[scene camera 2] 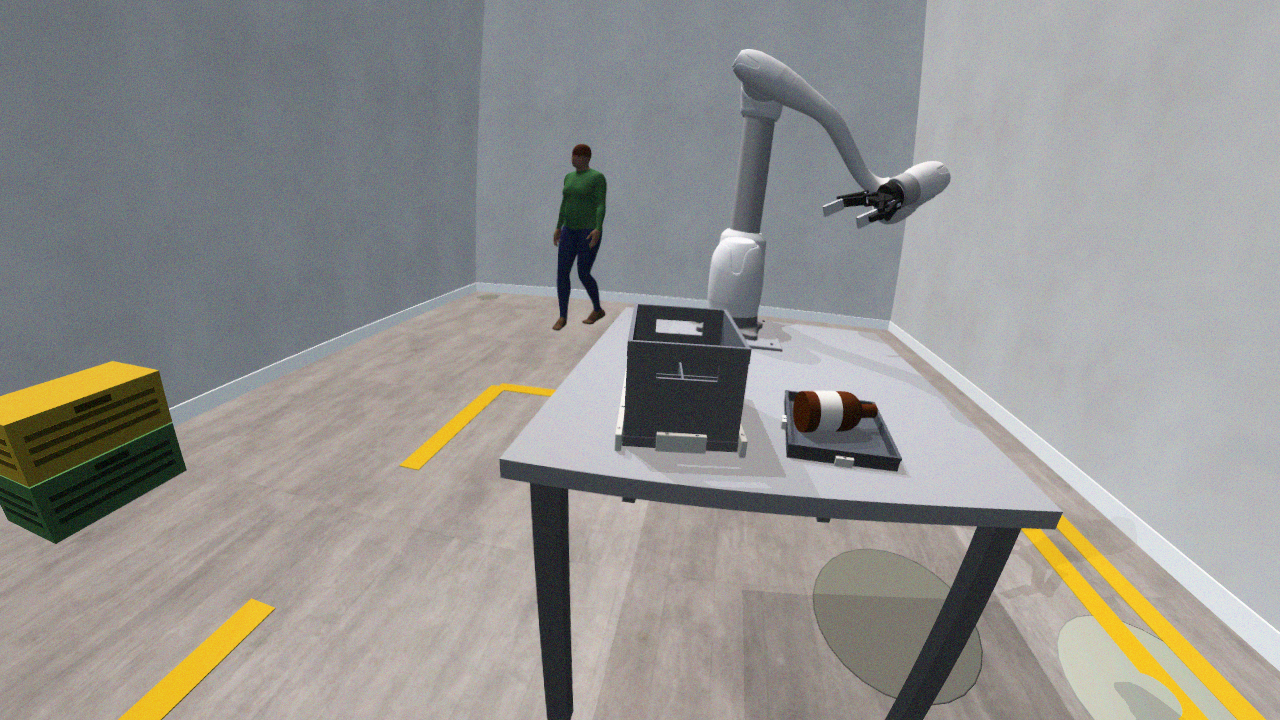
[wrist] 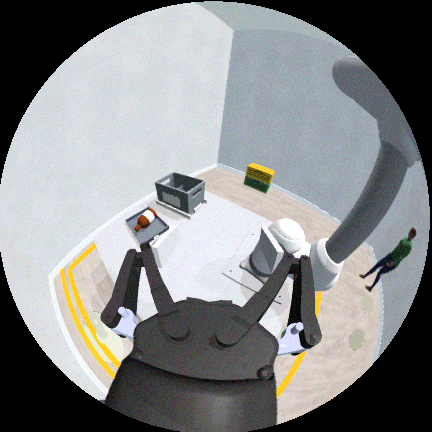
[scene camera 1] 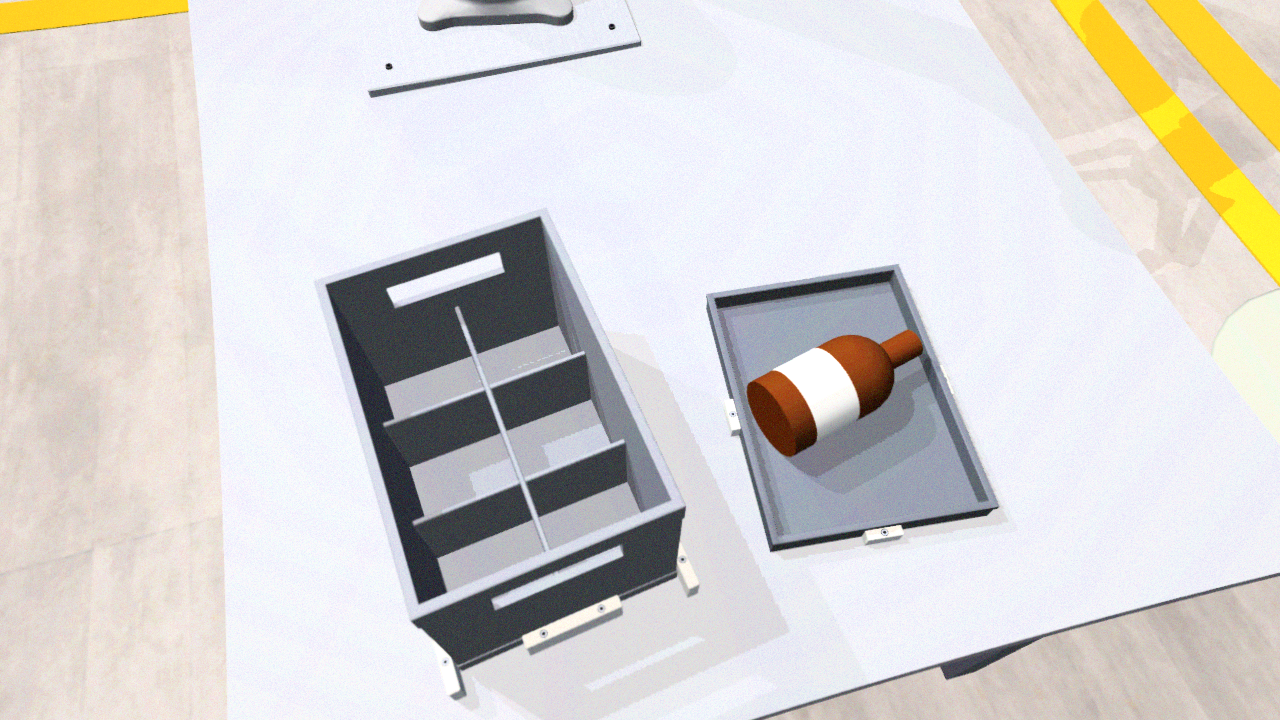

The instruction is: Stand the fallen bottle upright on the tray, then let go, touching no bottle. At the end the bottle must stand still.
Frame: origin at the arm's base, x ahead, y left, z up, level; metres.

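Seen in the pictures: gripper, fingertip midpoint: (scene camera 2: 840, 217) (wrist: 218, 234); arm's base at its link origin: (wrist: 262, 263).
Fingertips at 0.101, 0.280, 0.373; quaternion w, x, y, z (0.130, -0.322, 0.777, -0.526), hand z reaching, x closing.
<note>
Pixels of each thing's middle, then the offset from my fingertips to it, as dx, dy, dz.
- brown bottle at the middle of its body: (scene camera 1: 843, 380) (scene camera 2: 838, 411) (wrist: 143, 220) +0.509, +0.023, -0.344
- grey tray at the middle of its body: (scene camera 1: 838, 398) (scene camera 2: 836, 426) (wrist: 144, 223) +0.512, +0.024, -0.373
- dark crate at the middle of its body: (scene camera 1: 505, 435) (scene camera 2: 680, 370) (wrist: 179, 191) +0.556, -0.271, -0.298
A brown bottle (scene camera 1: 832, 391) (scene camera 2: 827, 411) (wrist: 146, 219) with a white label lies on its side in the grey tray (scene camera 1: 859, 528) (scene camera 2: 841, 454) (wrist: 156, 237). In scene camera 1 its base points left and its neck points right, over the tray's right rim. My gripper (scene camera 2: 844, 214) (wrist: 218, 234) is open and empty. It is raised high above the table, well behind and above the bottle, and touches nothing. It does not show in scene camera 1.
A dark crate (scene camera 1: 554, 617) (scene camera 2: 684, 407) (wrist: 170, 197) with dividers stands beside the tray. Small white blocks (scene camera 1: 572, 623) sit along the crate and tray edges. A person (scene camera 2: 583, 201) (wrist: 400, 250) stands on the floor behind the table. Yellow and green crates (scene camera 2: 89, 416) (wrist: 259, 175) are stacked on the floor.
</note>
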